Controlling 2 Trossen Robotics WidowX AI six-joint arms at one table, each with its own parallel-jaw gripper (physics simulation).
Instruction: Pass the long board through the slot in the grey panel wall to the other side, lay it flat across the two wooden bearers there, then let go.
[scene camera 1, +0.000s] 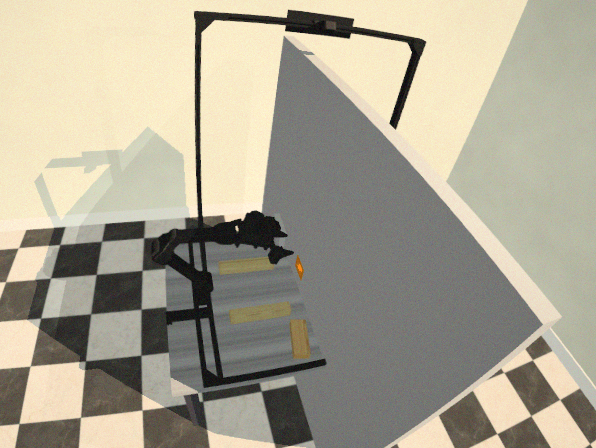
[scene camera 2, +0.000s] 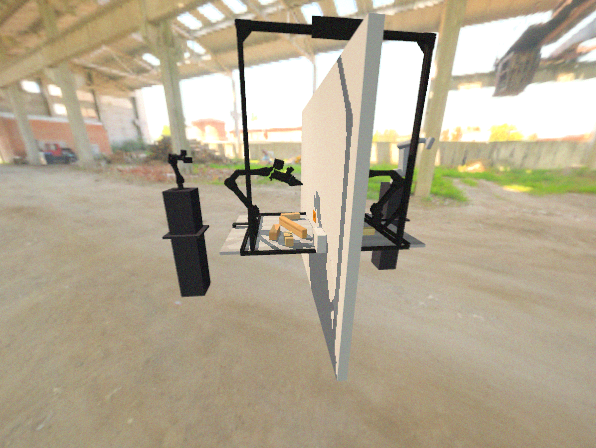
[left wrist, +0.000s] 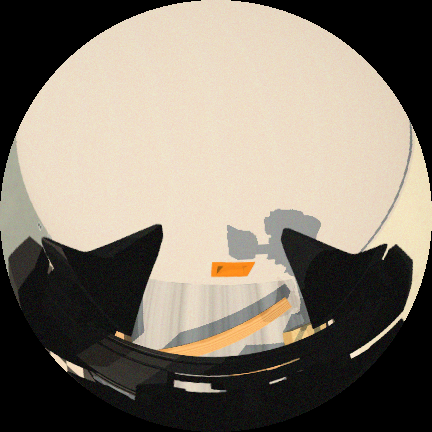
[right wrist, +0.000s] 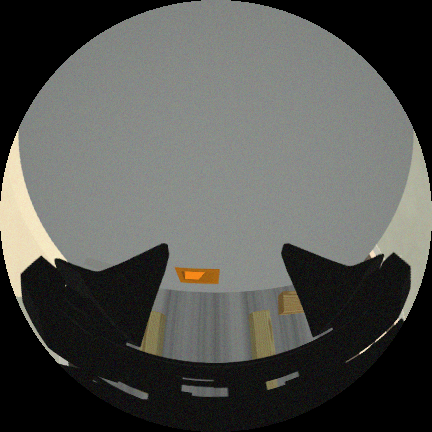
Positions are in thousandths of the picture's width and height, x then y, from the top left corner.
right gripper: scene camera 1 487, 546; right wrist 527, 580; not seen in scene camera 2 (hidden by a grey panel wall); not seen in the left wrist view (hidden by a grey panel wall)
